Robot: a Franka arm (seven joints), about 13 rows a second.
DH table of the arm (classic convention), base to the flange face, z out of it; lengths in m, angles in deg. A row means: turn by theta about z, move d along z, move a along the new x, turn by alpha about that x. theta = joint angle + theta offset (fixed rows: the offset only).
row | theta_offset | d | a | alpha
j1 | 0 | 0.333 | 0 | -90
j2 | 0 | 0 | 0 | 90
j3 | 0 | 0.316 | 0.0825 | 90
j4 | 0 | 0 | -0.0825 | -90
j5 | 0 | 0.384 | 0 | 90
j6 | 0 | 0 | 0.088 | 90
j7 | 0 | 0.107 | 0 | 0
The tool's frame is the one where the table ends.
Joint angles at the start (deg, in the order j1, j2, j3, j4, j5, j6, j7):
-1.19 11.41 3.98 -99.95 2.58 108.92 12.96
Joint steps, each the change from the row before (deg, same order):
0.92 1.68 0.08 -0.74 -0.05 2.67 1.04
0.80 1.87 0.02 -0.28 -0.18 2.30 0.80
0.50 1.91 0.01 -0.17 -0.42 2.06 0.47
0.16 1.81 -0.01 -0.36 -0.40 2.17 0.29
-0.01 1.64 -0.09 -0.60 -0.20 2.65 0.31
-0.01 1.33 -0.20 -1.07 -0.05 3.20 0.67
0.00 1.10 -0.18 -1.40 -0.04 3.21 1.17
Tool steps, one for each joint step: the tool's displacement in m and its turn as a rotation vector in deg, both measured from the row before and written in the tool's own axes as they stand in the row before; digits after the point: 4 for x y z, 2 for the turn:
0.0044 -0.0105 0.0205 0.05 0.19 0.15
0.0049 -0.0088 0.0194 -0.07 0.13 0.02
0.0051 -0.0053 0.0193 -0.30 0.04 -0.11
0.0049 -0.0014 0.0196 -0.26 0.07 0.05
0.0046 0.0010 0.0189 0.00 0.43 0.39
0.0030 0.0024 0.0184 0.17 0.79 0.92
0.0005 0.0027 0.0183 0.15 0.70 1.38

